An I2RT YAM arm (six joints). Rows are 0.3 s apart.
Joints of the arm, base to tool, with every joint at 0 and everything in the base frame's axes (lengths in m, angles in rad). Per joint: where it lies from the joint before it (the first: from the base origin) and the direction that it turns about. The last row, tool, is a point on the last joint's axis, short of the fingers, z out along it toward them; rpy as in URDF.
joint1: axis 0 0 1 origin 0 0 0.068
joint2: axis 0 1 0 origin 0.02 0.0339 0.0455
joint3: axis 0 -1 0 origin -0.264 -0.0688 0
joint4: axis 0 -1 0 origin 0.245 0.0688 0.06
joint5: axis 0 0 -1 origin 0.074 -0.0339 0.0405
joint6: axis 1 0 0 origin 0.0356 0 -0.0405
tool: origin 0 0 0 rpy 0 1.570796 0
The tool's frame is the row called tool.
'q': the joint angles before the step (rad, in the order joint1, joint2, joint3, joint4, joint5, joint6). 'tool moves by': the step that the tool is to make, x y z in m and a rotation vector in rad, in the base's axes. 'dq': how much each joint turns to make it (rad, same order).
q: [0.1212 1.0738 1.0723 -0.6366 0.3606 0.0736]
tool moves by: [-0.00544 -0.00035 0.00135 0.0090 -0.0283 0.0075]
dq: [0.0000 -0.0291 -0.0183 0.0184 -0.0093 0.0001]
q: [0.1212 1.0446 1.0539 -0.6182 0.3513 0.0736]
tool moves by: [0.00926 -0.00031 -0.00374 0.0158 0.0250 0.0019]
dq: [-0.0091 0.0397 0.0136 0.0000 -0.0198 0.0092]
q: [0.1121 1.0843 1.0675 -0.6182 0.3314 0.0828]
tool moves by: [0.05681 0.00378 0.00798 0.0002 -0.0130 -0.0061]
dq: [-0.0093 0.2175 0.1595 0.0719 -0.0019 -0.0030]
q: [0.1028 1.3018 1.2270 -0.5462 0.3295 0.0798]
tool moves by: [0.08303 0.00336 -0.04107 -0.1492 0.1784 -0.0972]
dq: [0.0000 0.3578 0.2119 -0.0320 0.1583 -0.0384]
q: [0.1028 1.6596 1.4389 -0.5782 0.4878 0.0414]
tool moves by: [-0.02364 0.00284 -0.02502 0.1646 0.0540 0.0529]
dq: [0.0000 -0.0718 -0.1487 0.0077 -0.1610 0.0812]
